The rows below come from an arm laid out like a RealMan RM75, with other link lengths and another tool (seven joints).
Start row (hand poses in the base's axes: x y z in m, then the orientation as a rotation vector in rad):
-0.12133 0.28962 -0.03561 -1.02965 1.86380 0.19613
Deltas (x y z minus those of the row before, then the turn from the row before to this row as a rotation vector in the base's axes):
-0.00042 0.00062 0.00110 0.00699 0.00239 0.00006
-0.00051 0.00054 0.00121 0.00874 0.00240 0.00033
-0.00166 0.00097 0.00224 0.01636 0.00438 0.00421
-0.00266 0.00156 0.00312 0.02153 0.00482 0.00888
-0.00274 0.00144 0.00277 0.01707 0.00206 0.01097
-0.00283 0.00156 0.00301 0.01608 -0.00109 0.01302
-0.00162 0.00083 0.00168 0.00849 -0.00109 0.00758
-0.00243 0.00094 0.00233 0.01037 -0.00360 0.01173
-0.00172 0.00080 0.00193 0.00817 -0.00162 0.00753
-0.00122 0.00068 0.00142 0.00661 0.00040 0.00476
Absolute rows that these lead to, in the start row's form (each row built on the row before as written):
-0.12175 0.29024 -0.03451 -1.02511 1.86401 0.20386
-0.12226 0.29078 -0.03330 -1.01963 1.86360 0.21334
-0.12392 0.29175 -0.03106 -1.01274 1.86094 0.23312
-0.12658 0.29331 -0.02794 -1.00672 1.85487 0.26056
-0.12932 0.29475 -0.02517 -1.00554 1.84651 0.28364
-0.13215 0.29631 -0.02216 -1.00681 1.83456 0.30525
-0.13377 0.29714 -0.02048 -1.00811 1.82742 0.31677
-0.13620 0.29808 -0.01815 -1.01196 1.81549 0.33104
-0.13792 0.29888 -0.01622 -1.01335 1.80791 0.34188
-0.13914 0.29956 -0.01480 -1.01320 1.80389 0.35078

